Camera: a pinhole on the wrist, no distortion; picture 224 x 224 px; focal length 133.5 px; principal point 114.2 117.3 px. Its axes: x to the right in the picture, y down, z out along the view. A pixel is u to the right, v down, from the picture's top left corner.
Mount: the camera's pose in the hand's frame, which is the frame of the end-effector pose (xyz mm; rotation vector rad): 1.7 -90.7 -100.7 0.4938 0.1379 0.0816
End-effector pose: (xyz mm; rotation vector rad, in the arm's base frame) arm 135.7 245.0 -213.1 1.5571 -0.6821 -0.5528
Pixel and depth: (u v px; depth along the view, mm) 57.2 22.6 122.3
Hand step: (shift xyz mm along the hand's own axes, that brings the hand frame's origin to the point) -27.5 -229.7 -29.7
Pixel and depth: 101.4 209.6 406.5
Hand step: 12.2 -38.0 392.1
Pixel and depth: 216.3 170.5 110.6
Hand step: 100.0 -94.2 7.2
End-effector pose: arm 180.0 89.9 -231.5 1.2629 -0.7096 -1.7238
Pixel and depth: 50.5 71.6 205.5
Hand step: -60.8 -259.2 55.8
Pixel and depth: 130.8 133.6 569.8
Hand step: 154.9 -287.5 421.2
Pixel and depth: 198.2 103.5 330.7
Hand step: 258.8 -251.8 147.9
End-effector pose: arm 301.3 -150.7 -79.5 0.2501 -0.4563 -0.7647
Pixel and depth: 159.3 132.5 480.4
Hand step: 232.3 -248.7 325.9
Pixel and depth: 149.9 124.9 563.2
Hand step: 234.3 -308.5 388.6
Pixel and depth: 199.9 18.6 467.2
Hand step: 384.1 -578.3 107.9
